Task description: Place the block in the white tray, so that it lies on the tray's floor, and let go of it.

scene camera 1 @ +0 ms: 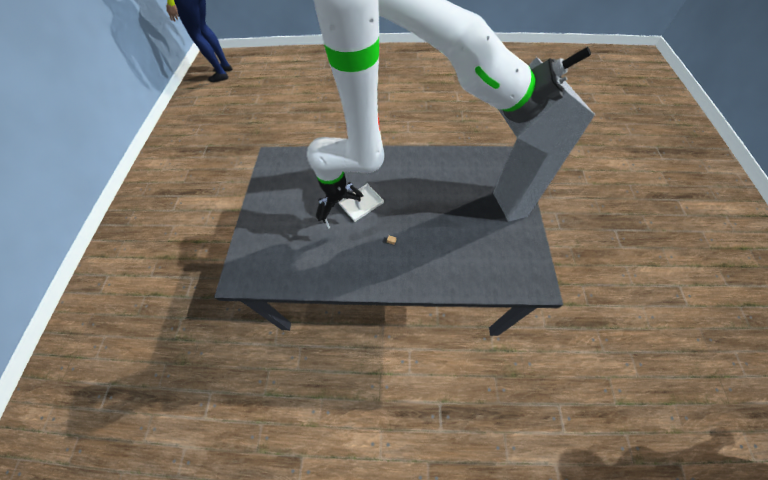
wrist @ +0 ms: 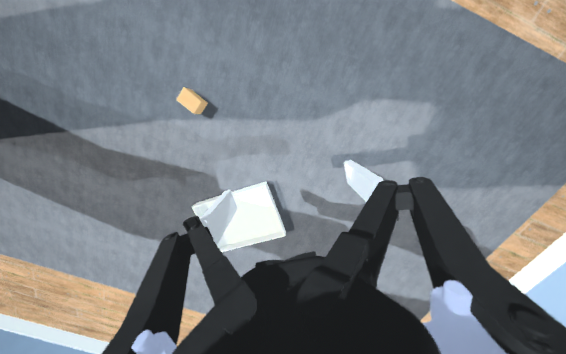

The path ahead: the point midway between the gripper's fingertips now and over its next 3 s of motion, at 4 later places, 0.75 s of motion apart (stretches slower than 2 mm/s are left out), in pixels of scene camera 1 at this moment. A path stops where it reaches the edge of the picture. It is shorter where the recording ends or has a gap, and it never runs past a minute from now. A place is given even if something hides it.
The gripper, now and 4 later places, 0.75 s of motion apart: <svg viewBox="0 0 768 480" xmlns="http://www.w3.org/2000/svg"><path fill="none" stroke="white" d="M343 216L344 223L352 219L365 222L382 229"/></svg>
